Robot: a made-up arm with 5 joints. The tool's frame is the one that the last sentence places. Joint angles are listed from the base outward.
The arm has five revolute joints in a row. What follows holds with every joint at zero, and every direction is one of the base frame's. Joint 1 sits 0.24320 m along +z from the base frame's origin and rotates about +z. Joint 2 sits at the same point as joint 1 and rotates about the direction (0, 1, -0.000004). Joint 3 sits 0.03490 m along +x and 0.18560 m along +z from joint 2 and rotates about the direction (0, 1, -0.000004). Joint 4 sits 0.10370 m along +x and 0.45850 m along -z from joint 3 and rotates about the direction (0, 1, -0.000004). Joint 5 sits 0.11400 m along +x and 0.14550 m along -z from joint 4 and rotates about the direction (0, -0.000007, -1). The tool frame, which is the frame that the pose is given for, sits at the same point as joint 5; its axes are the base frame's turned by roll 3.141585, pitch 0.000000 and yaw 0.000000 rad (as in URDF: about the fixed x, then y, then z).
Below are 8 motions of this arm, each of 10 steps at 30 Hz.
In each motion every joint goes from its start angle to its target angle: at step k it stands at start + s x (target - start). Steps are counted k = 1, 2, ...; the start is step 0. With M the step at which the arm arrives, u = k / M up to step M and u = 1 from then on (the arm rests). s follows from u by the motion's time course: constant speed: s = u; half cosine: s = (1 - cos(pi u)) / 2; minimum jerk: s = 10 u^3 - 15 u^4 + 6 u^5.
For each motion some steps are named. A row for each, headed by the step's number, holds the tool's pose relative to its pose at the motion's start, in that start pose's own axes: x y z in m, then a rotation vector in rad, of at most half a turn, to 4 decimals.
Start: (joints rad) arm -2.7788 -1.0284 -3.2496 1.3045 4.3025
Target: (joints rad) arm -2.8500 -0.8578 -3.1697 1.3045 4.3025
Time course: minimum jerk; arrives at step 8
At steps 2, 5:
2: 0.0071 -0.0038 0.0179 0.0243 0.0091 -0.0073
5: 0.0506 -0.0369 0.1218 0.1718 0.0602 -0.0500

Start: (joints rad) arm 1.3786 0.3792 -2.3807 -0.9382 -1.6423
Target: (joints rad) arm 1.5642 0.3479 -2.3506 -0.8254 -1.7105
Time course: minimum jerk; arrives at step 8
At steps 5, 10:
5: 0.0540 -0.0004 0.0098 0.0773 0.0399 0.0812
10: 0.0749 0.0013 0.0128 0.1056 0.0587 0.1114

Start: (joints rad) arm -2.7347 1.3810 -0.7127 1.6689 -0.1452
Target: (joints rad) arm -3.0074 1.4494 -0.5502 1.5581 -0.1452
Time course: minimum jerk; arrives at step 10
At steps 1, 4, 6, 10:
1: 0.0003 -0.0004 0.0009 0.0018 -0.0008 -0.0016
4: 0.0092 -0.0185 0.0339 0.0661 -0.0288 -0.0612
6: 0.0156 -0.0463 0.0715 0.1392 -0.0623 -0.1345
10: 0.0171 -0.0754 0.1023 0.2002 -0.0914 -0.2007

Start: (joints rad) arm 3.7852 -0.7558 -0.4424 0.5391 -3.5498
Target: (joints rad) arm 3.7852 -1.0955 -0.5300 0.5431 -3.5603
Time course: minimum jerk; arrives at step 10
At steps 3, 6, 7, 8, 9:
3: -0.0204 -0.0088 -0.0323 0.0275 -0.0633 -0.0017
6: -0.0708 -0.0306 -0.1450 0.1156 -0.2648 -0.0071
7: -0.0813 -0.0351 -0.1808 0.1421 -0.3245 -0.0087
8: -0.0871 -0.0377 -0.2057 0.1601 -0.3652 -0.0098
9: -0.0895 -0.0387 -0.2175 0.1686 -0.3843 -0.0103

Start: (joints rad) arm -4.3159 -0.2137 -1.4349 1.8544 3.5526
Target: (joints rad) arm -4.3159 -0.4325 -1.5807 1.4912 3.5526
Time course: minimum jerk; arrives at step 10
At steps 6, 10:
6: 0.0367 -0.0160 -0.1576 -0.1985 -0.4554 0.0000
10: 0.0726 -0.0316 -0.2305 -0.2908 -0.6672 0.0000

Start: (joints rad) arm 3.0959 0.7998 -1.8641 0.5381 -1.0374
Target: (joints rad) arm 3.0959 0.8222 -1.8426 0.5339 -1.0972
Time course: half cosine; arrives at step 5
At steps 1, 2, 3, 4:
1: -0.0010 -0.0017 0.0022 0.0033 -0.0019 -0.0057
2: -0.0036 -0.0061 0.0079 0.0119 -0.0069 -0.0207
3: -0.0069 -0.0117 0.0148 0.0226 -0.0128 -0.0391
4: -0.0096 -0.0163 0.0204 0.0314 -0.0174 -0.0541

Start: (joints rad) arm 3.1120 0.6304 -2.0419 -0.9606 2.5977
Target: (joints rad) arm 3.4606 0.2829 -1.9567 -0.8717 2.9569
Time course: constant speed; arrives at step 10
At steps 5, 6, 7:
5: -0.1369 0.0343 0.0206 -0.0663 -0.1289 0.3097
6: -0.1644 0.0381 0.0218 -0.0813 -0.1528 0.3727
7: -0.1919 0.0407 0.0222 -0.0968 -0.1761 0.4360

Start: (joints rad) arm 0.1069 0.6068 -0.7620 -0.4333 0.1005
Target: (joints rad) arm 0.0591 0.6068 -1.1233 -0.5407 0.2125
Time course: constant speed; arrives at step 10
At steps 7, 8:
7: 0.1599 0.0039 -0.0347 0.0229 0.3282 0.1022
8: 0.1815 0.0051 -0.0431 0.0276 0.3751 0.1160

